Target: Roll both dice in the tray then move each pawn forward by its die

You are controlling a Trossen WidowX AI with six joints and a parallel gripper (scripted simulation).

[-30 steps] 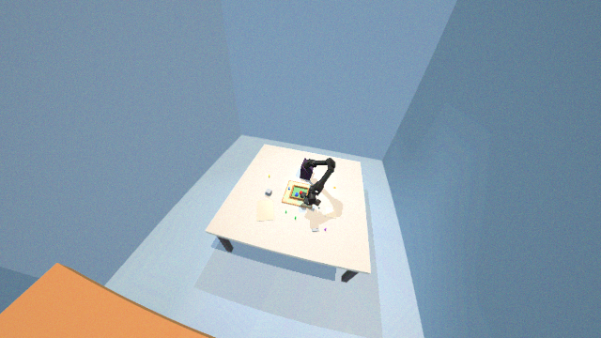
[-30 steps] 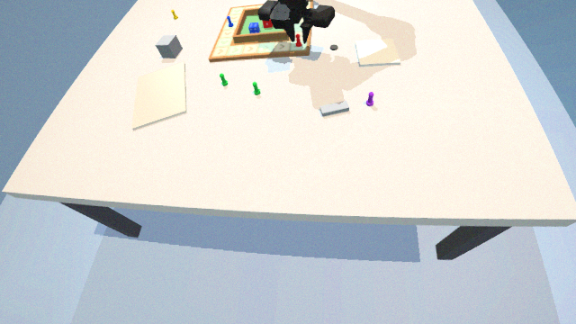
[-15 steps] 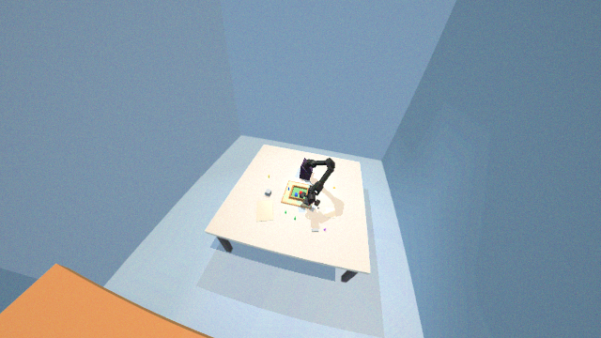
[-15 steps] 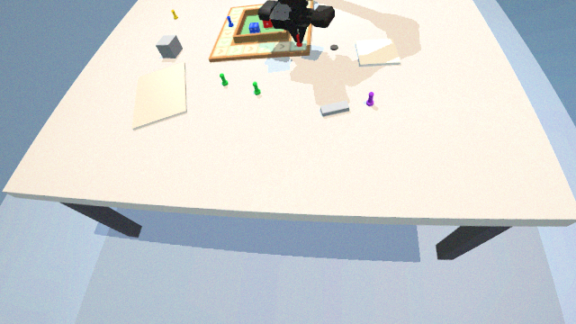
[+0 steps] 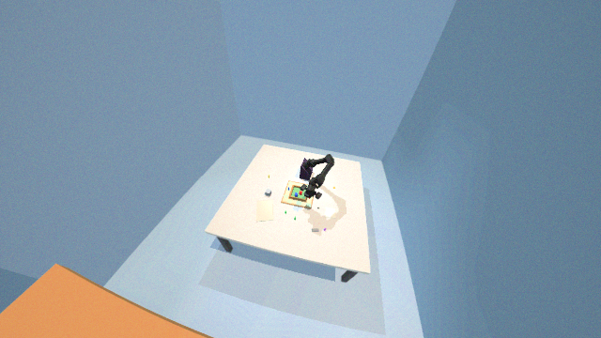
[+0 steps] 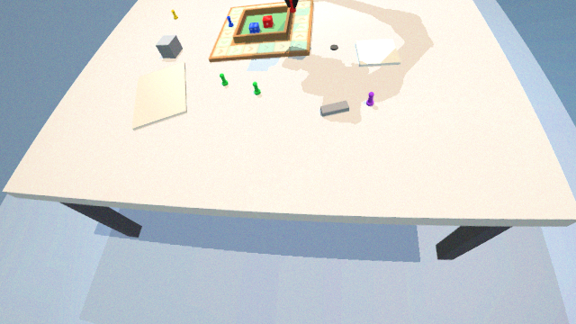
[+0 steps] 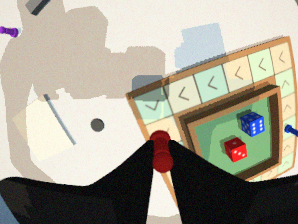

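The blue pawn is 240 mm to the right of my gripper tip, 90 mm below it and 90 mm behind it. Also, from my gripper tip: red pawn: 10 mm above; green-floored tray: 130 mm to the right, 110 mm below, 90 mm behind; black disc: 120 mm below, 100 mm to the left, 10 mm behind.
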